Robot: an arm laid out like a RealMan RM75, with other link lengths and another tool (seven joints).
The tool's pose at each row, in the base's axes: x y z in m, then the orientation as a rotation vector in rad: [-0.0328 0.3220 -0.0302 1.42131 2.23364 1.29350]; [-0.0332 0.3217 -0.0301 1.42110 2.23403 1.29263]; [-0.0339 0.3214 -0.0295 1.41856 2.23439 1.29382]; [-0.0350 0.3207 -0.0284 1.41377 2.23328 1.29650]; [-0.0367 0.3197 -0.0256 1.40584 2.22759 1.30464]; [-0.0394 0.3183 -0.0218 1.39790 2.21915 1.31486]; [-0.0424 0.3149 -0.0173 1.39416 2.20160 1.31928]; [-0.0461 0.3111 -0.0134 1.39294 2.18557 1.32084]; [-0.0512 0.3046 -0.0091 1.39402 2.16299 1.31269]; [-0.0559 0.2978 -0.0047 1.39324 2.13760 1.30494]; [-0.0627 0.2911 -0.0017 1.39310 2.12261 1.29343]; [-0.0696 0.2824 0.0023 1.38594 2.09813 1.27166]
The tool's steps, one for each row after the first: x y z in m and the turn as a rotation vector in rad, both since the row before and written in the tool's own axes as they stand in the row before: [0.0000 -0.0002 -0.0005 0.00046 -0.00033 -0.00037]; [0.0003 0.0000 -0.0009 -0.00086 0.00086 -0.00151]; [0.0003 0.0000 -0.0017 -0.00290 0.00082 -0.00271]; [0.0008 0.0009 -0.0032 -0.00840 0.00141 -0.00352]; [0.0013 0.0010 -0.0046 -0.01080 0.00113 -0.00296]; [0.0000 0.0011 -0.0063 -0.01363 -0.00785 -0.00138]; [-0.0001 0.0002 -0.0066 -0.01107 -0.00865 -0.00030]; [-0.0015 -0.0006 -0.0092 -0.01160 -0.01871 -0.00113]; [-0.0021 -0.0003 -0.0091 -0.01408 -0.02017 -0.00216]; [-0.0015 -0.0025 -0.0096 -0.00605 -0.01635 -0.00294]; [-0.0031 -0.0019 -0.0112 -0.01106 -0.02876 -0.01050]
